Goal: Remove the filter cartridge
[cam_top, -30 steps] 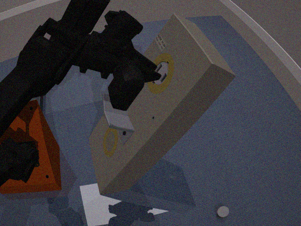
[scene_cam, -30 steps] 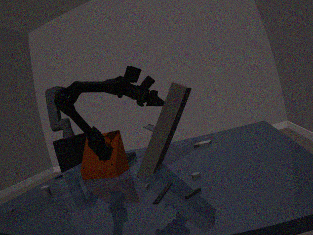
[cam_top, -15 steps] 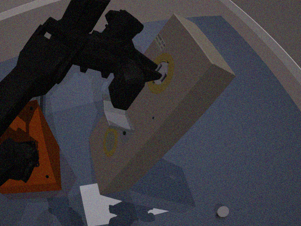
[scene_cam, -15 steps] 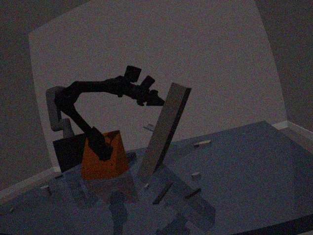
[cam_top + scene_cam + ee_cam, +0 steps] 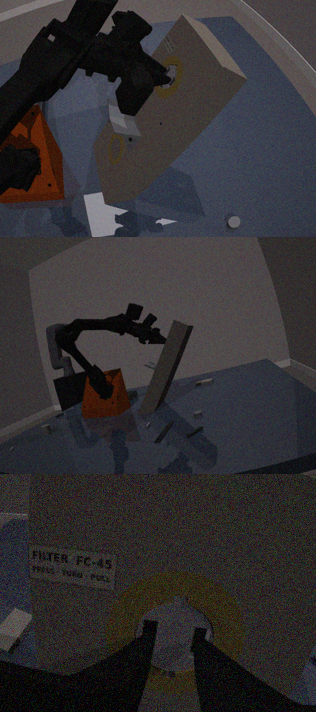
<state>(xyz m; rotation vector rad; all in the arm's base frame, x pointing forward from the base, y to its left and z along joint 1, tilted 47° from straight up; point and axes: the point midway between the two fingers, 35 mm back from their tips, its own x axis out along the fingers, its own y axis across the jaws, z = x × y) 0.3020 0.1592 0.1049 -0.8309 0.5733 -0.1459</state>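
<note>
The round grey filter cartridge is 2 cm ahead of my gripper tip and 1 cm below it. Also, from my gripper tip: tan service panel (3 cm behind, 8 cm below).
</note>
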